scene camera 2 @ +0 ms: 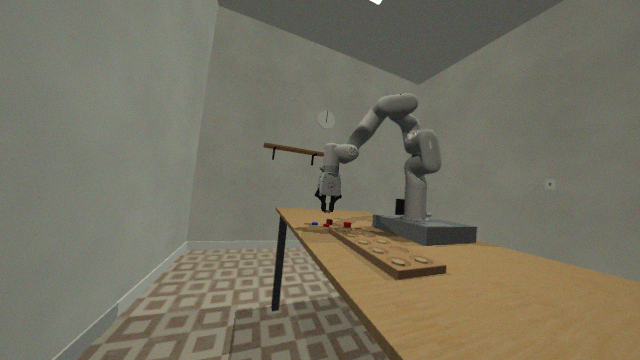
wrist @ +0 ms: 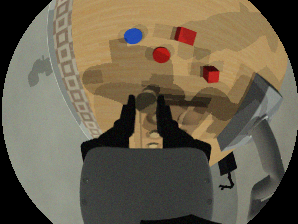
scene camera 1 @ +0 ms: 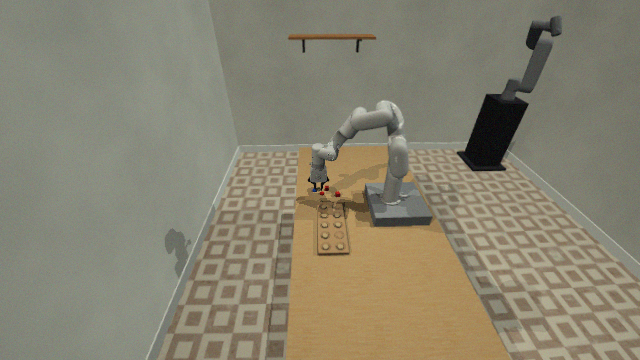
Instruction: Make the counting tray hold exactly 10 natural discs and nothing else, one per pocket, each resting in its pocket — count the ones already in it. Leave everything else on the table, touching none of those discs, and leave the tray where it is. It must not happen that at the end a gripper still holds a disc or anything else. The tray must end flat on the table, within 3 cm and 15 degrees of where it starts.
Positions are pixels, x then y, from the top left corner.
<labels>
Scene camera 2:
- my gripper: 327, 211
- wooden counting tray: 412, 269
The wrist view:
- my gripper: 146, 103
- wooden counting tray: 187, 114
</labels>
